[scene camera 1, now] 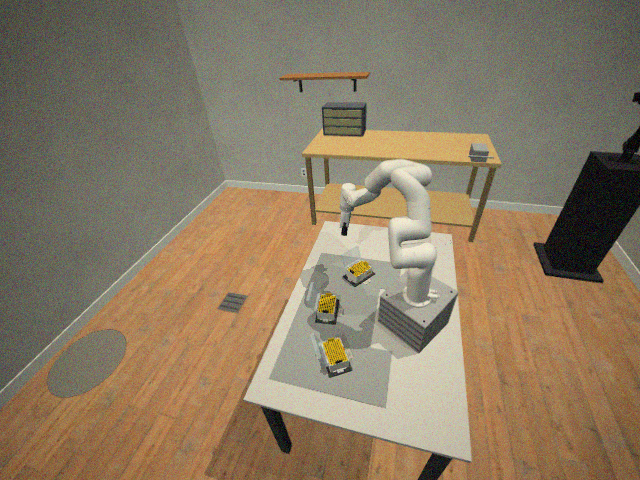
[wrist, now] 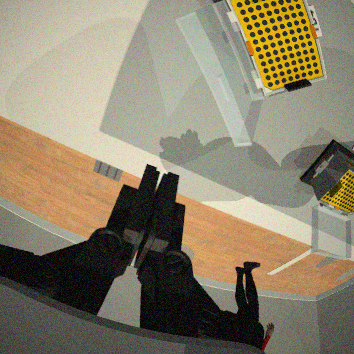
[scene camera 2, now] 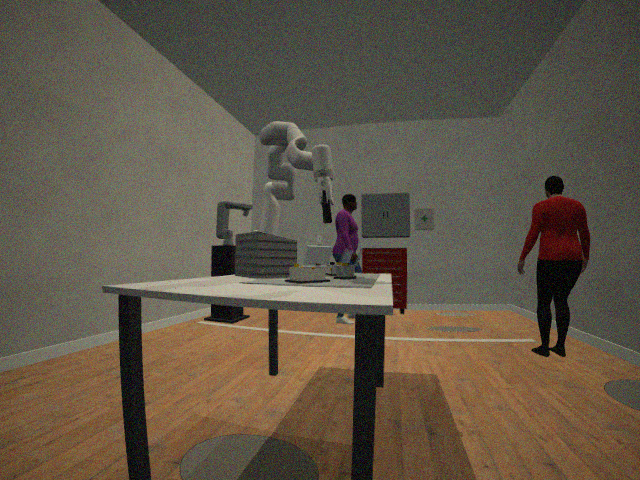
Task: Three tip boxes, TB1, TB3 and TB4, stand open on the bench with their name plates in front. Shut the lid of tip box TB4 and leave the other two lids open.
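Frame: origin at the arm's base, x ahead, y left, z up, level; millimetres.
Where they show: gripper, fingertip midpoint: [scene camera 1: 344, 234] [wrist: 153, 189] [scene camera 2: 327, 222]; arm's base, origin of the base link: [scene camera 1: 417, 295] [scene camera 2: 267, 237].
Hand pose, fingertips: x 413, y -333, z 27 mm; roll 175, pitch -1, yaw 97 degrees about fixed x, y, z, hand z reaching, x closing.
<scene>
Things, the pixels of their top centre, and the offset from my fingertips. Level surfaces: height alone.
- TB4, middle of its top: [wrist: 287, 40] [scene camera 1: 359, 266] dx -101, dy +68, dz -158 mm
- TB3, middle of its top: [scene camera 1: 326, 301] dx +7, dy +358, dz -158 mm
- TB1, middle of its top: [scene camera 1: 334, 349] dx -99, dy +605, dz -158 mm
- grey mat, its level: dz -233 mm
- white bench, its level: dz -235 mm
TB4 [scene camera 1: 359, 270] [scene camera 2: 309, 273] [wrist: 282, 42] is the box nearest the gripper, its yellow tip rack exposed. Its clear lid [wrist: 215, 80] stands open on the side toward the gripper. TB3 [scene camera 1: 326, 305] [wrist: 346, 192] is the middle box, with its clear lid [scene camera 1: 310, 292] [wrist: 331, 232] open. TB1 [scene camera 1: 336, 353] is at the near end in scene camera 1, its lid [scene camera 1: 315, 345] open. Plate lettering is not legible. My gripper [scene camera 1: 344, 232] [scene camera 2: 327, 219] [wrist: 153, 189] is shut and empty, raised above the bench beyond TB4's lid side, apart from the lid.
The boxes stand on a grey mat [scene camera 1: 361, 387] on the white bench [scene camera 1: 429, 408] [scene camera 2: 330, 299]. The arm's grey base block [scene camera 1: 418, 322] [scene camera 2: 266, 255] is beside them. A wooden table [scene camera 1: 403, 144] stands behind. A person in purple [scene camera 2: 346, 229] and one in red [scene camera 2: 560, 229] are beyond the bench.
</scene>
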